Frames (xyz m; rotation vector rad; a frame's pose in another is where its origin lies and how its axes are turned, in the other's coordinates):
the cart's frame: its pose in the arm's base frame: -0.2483 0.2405 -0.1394 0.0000 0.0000 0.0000
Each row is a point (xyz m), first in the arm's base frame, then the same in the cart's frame.
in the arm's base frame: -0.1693 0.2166 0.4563
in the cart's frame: 0.0790 -0.0239 0.5957
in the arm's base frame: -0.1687 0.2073 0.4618
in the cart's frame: 0.0796 -0.0332 0.6012
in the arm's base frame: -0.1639 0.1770 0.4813
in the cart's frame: 0.0844 -0.0635 0.6207
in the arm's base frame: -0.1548 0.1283 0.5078
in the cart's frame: 0.0935 -0.1122 0.6472
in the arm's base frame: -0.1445 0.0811 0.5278
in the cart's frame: 0.1038 -0.1594 0.6672
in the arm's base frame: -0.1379 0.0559 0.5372
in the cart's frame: 0.1104 -0.1846 0.6766
